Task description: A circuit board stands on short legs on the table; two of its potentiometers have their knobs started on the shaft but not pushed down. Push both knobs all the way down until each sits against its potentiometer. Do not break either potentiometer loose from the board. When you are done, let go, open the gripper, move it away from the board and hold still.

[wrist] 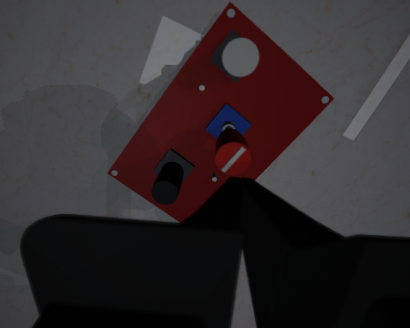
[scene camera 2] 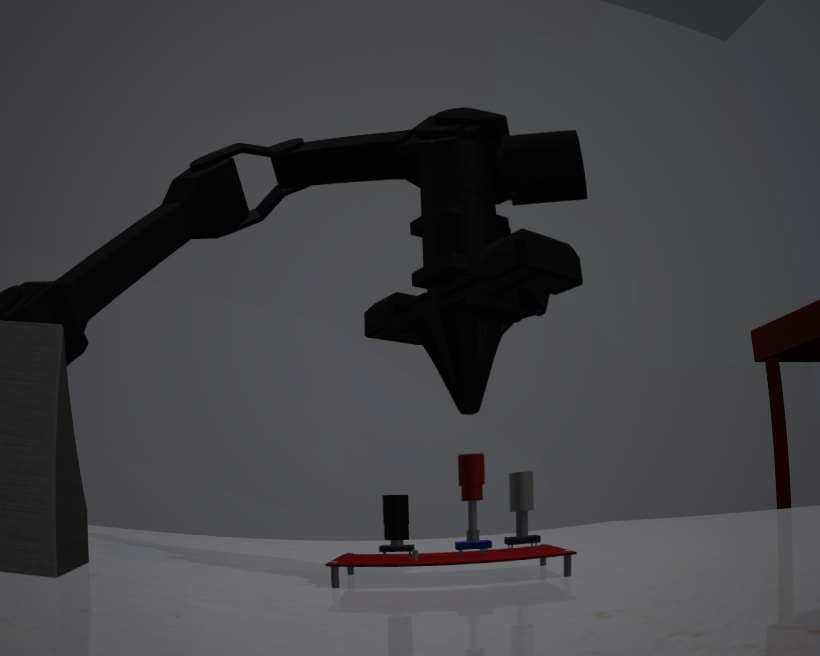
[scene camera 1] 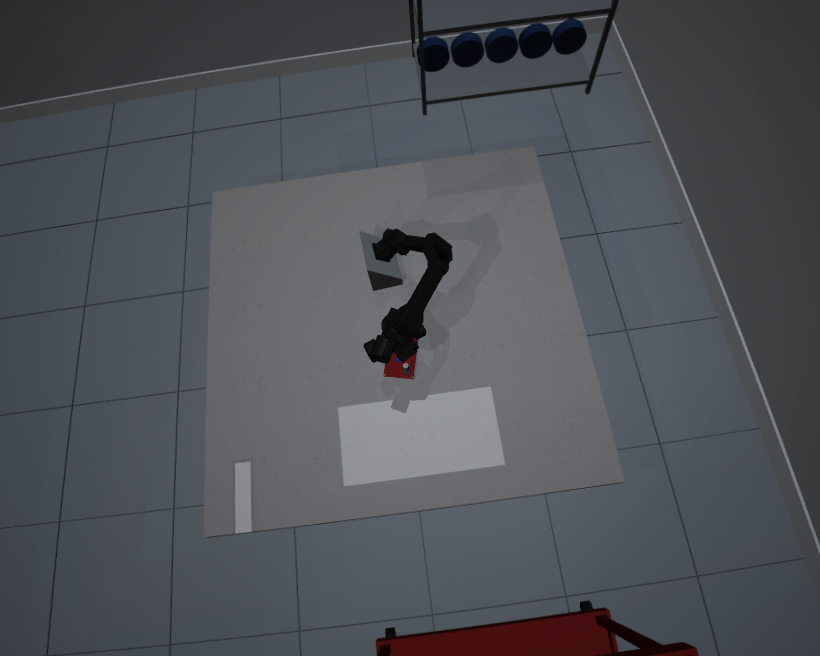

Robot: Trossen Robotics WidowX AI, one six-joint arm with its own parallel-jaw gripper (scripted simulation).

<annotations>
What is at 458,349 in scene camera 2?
My gripper.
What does my gripper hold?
Nothing.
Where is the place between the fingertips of my gripper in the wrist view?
At 238,188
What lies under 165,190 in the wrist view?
A black knob.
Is my gripper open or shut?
Shut.
</annotations>
